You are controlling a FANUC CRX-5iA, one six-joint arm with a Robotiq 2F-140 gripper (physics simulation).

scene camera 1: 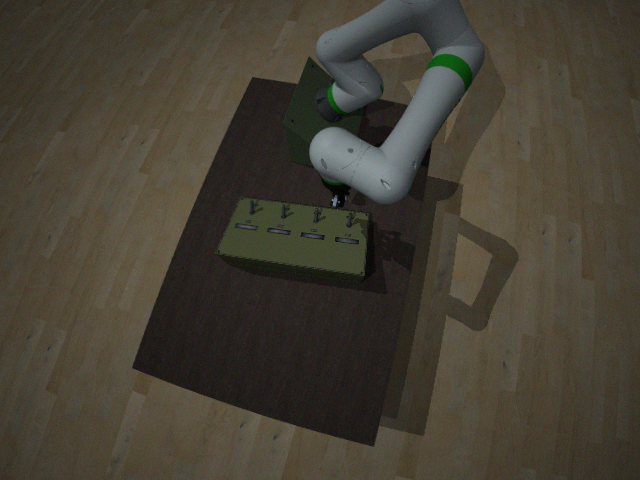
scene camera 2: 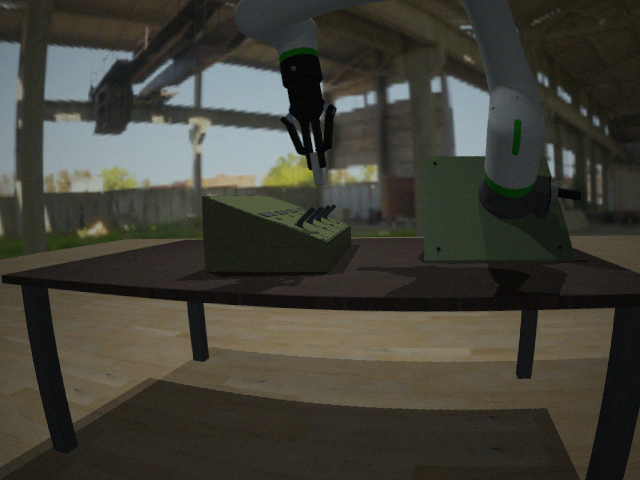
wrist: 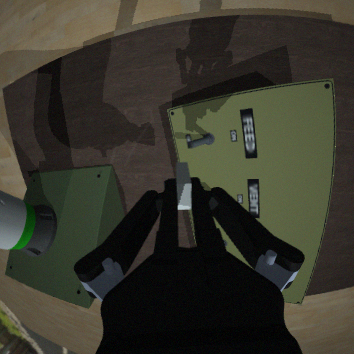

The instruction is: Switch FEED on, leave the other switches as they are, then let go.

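Seen in the pictures: gripper, fingertip midpoint: [scene camera 1: 343, 203] [scene camera 2: 320, 184] [wrist: 181, 171]; arm's base, link origin: [scene camera 1: 328, 105] [scene camera 2: 507, 197] [wrist: 39, 229].
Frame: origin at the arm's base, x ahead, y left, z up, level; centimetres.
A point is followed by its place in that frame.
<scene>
The olive switch panel [scene camera 1: 294, 253] @(x 62.2, y 12.9, z 0.3 cm) [scene camera 2: 258, 253] @(x 49.2, y 34.1, z -10.2 cm) [wrist: 295, 165] @(x 58.4, y 23.2, z -0.2 cm) stands on the table. Its FEED label [wrist: 248, 133] @(x 50.6, y 27.3, z -2.8 cm) is at one end, and the FEED lever [scene camera 1: 349, 220] @(x 43.1, y 25.3, z -3.2 cm) [scene camera 2: 305, 217] @(x 42.4, y 25.8, z -3.6 cm) [wrist: 201, 140] @(x 42.9, y 25.5, z -2.9 cm) leans away from the ON mark [wrist: 233, 135] @(x 48.3, y 26.7, z -3.7 cm), towards the panel's low edge. The VENT lever [scene camera 1: 316, 215] @(x 45.7, y 13.8, z -3.0 cm) is beside it and leans the same way; in the wrist view it is mostly hidden by the fingers. The other two levers look parallel to these. My gripper [scene camera 1: 336, 200] @(x 40.5, y 21.8, z 3.3 cm) [scene camera 2: 318, 177] @(x 40.5, y 21.8, z 3.3 cm) [wrist: 181, 171] @(x 40.5, y 21.8, z 3.3 cm) is shut and empty, above the low edge near the FEED and VENT levers, touching neither.
A dark green block [scene camera 1: 300, 142] @(x 21.9, y -2.6, z 1.2 cm) [scene camera 2: 454, 206] @(x 13.4, y 4.2, z -2.2 cm) [wrist: 70, 240] @(x 13.4, y 0.9, z 1.0 cm) with the arm's base mounted on it stands on the table [scene camera 1: 248, 341] @(x 95.3, y 7.7, z -14.1 cm) [scene camera 2: 129, 263] @(x 90.7, y 32.8, z -14.1 cm), off the panel's low side. The VENT label [wrist: 253, 198] @(x 53.4, y 15.7, z -2.7 cm) shows beside FEED. Arm shadows fall across table and panel.
</scene>
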